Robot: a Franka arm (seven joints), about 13 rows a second.
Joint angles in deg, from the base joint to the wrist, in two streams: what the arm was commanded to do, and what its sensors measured. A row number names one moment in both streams.
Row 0, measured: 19.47, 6.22, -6.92, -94.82, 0.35, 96.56, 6.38
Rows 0 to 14, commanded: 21.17, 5.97, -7.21, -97.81, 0.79, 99.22, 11.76; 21.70, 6.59, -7.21, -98.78, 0.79, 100.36, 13.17; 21.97, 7.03, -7.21, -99.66, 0.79, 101.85, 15.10; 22.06, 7.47, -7.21, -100.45, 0.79, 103.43, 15.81; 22.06, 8.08, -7.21, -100.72, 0.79, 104.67, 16.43; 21.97, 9.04, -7.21, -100.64, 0.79, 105.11, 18.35; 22.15, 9.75, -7.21, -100.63, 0.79, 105.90, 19.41; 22.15, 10.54, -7.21, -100.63, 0.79, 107.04, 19.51; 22.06, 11.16, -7.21, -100.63, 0.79, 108.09, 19.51; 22.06, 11.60, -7.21, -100.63, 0.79, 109.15, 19.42; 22.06, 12.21, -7.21, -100.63, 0.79, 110.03, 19.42; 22.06, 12.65, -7.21, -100.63, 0.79, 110.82, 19.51; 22.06, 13.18, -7.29, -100.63, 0.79, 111.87, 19.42; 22.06, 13.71, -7.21, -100.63, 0.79, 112.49, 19.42; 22.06, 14.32, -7.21, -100.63, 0.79, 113.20, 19.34
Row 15, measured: 21.71, 13.58, -6.95, -100.34, 0.41, 111.73, 18.60
